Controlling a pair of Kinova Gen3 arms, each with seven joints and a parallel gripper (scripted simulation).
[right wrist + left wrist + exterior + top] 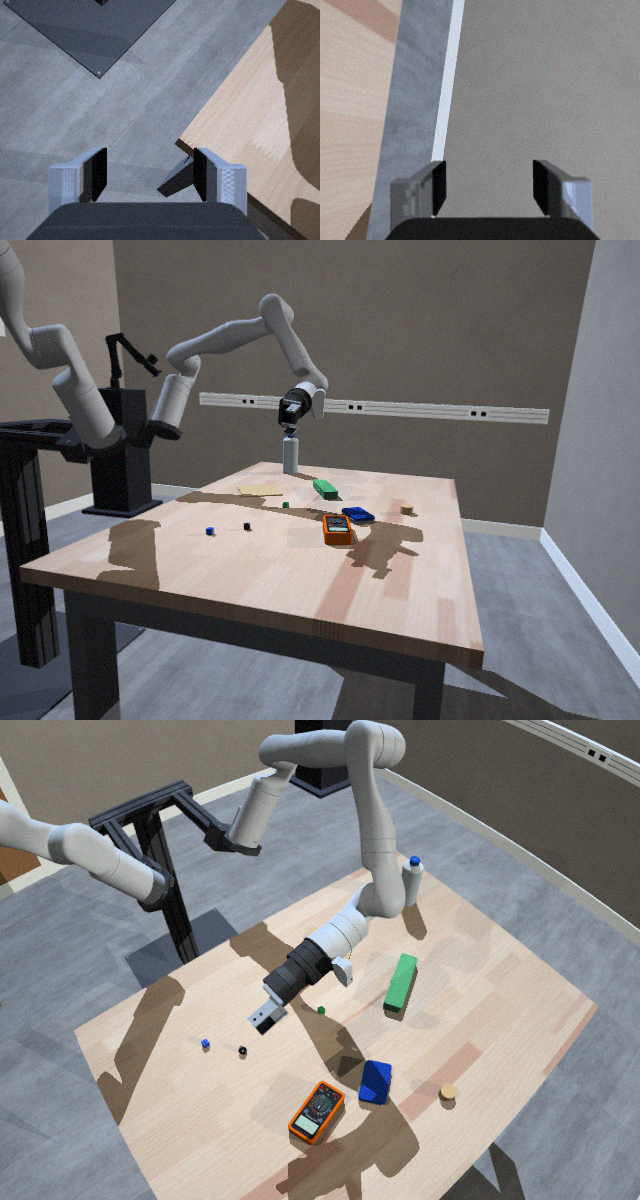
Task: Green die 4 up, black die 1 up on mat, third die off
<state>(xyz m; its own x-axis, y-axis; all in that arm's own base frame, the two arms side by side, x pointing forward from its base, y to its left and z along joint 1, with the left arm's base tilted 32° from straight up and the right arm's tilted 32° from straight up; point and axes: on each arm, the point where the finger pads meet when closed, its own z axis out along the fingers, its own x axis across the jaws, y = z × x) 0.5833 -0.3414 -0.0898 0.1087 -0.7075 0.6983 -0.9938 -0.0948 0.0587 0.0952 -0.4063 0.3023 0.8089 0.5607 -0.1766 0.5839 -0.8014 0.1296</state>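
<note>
The blue die is 190 mm behind my left hand, 70 mm to the right of it and 290 mm below it. Round my left hand: green die 70 mm behind, 220 mm to the left, 290 mm below; blue box 170 mm ahead, 170 mm to the left, 290 mm below; black die 120 mm behind, 10 mm to the right, 290 mm below.
</note>
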